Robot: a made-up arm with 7 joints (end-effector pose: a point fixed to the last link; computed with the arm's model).
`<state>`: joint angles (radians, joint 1 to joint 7).
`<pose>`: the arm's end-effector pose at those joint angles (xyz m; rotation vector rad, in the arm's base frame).
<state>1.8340 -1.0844 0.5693 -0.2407 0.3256 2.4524 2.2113</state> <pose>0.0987 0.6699 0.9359 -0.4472 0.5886 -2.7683</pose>
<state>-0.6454 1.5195 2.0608 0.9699 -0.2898 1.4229 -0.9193</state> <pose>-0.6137 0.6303 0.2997 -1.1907 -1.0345 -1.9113</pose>
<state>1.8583 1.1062 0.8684 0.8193 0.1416 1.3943 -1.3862</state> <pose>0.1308 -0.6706 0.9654 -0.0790 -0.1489 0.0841</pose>
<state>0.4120 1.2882 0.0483 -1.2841 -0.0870 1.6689 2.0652</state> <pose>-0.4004 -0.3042 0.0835 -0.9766 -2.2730 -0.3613</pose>
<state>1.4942 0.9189 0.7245 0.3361 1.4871 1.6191 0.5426</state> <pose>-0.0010 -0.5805 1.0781 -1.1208 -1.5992 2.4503</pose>
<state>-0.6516 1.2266 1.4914 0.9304 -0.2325 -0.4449 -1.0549</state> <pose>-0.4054 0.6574 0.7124 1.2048 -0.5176 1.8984</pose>
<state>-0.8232 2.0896 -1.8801 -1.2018 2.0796 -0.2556 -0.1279</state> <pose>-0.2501 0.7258 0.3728 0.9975 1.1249 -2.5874</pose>
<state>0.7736 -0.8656 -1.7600 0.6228 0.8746 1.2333 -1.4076</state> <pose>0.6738 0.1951 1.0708 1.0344 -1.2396 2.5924</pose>
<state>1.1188 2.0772 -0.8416 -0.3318 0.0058 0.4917 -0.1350</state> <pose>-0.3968 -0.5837 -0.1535 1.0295 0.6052 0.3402</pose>
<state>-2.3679 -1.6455 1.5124 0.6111 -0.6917 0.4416 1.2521</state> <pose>-0.6509 -0.7388 0.4257 1.5482 0.9356 1.2058</pose>
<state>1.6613 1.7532 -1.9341 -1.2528 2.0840 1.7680 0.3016</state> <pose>-0.1723 -0.6705 0.4466 0.2083 -0.7914 -0.0494</pose>
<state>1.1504 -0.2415 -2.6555 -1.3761 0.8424 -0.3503 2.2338</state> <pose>0.1788 0.5946 0.9475 -0.2009 1.5631 -0.0705</pose>
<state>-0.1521 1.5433 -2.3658 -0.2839 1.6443 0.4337 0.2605</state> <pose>-0.9643 0.1018 0.5844 0.5868 0.6089 -0.9448</pose>
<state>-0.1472 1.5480 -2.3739 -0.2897 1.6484 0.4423 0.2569</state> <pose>-0.9641 0.0983 0.5817 0.5931 0.6044 -0.9488</pose>
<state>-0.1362 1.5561 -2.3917 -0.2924 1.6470 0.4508 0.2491</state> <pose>-0.9654 0.0870 0.5748 0.6152 0.6030 -0.9430</pose>
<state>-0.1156 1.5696 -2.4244 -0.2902 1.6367 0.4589 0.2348</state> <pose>-0.9684 0.0635 0.5614 0.6619 0.6073 -0.9211</pose>
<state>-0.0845 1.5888 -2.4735 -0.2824 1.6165 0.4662 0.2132</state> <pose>-0.9720 0.0266 0.5405 0.7349 0.6211 -0.8802</pose>
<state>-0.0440 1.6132 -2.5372 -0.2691 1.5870 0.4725 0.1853</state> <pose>-0.9742 -0.0222 0.5122 0.8304 0.6471 -0.8195</pose>
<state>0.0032 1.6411 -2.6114 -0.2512 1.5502 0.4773 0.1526</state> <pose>-0.9729 -0.0791 0.4781 0.9400 0.6878 -0.7413</pose>
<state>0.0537 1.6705 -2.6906 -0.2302 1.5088 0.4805 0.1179</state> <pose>-0.9667 -0.1391 0.4405 1.0533 0.7424 -0.6498</pose>
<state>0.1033 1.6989 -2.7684 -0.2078 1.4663 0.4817 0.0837</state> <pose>-0.9557 -0.1964 0.4024 1.1597 0.8073 -0.5524</pose>
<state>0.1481 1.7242 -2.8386 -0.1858 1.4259 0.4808 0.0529</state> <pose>-0.9418 -0.2464 0.3671 1.2508 0.8754 -0.4572</pose>
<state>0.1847 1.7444 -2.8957 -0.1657 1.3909 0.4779 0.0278</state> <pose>-0.9277 -0.2858 0.3375 1.3210 0.9375 -0.3729</pose>
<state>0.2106 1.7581 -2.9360 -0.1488 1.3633 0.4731 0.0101</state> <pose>-0.9163 -0.3130 0.3157 1.3688 0.9860 -0.3067</pose>
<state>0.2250 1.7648 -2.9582 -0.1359 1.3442 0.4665 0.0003</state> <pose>-0.9094 -0.3281 0.3028 1.3950 1.0162 -0.2625</pose>
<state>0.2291 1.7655 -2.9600 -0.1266 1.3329 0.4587 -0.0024</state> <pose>-0.9073 -0.3328 0.2977 1.4004 1.0260 -0.2409</pose>
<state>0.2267 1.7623 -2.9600 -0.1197 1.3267 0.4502 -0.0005</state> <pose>-0.9083 -0.3318 0.2974 1.4014 1.0286 -0.2291</pose>
